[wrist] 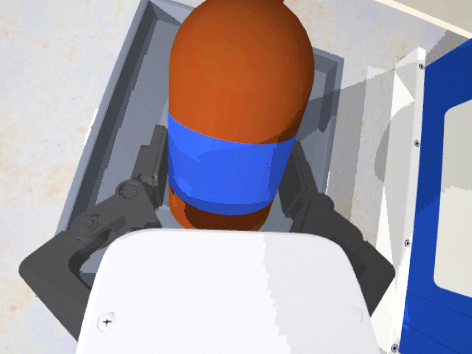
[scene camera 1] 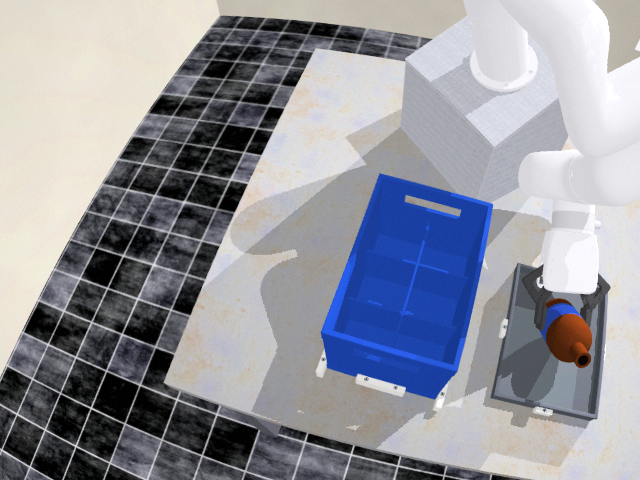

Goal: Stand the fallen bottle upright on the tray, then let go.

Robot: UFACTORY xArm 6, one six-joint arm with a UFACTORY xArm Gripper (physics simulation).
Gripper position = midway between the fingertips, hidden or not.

I see my gripper [scene camera 1: 561,330] and a brown bottle [scene camera 1: 569,338].
The brown bottle also shows in the wrist view [wrist: 238,85]. My gripper shows as well in the wrist view [wrist: 227,149].
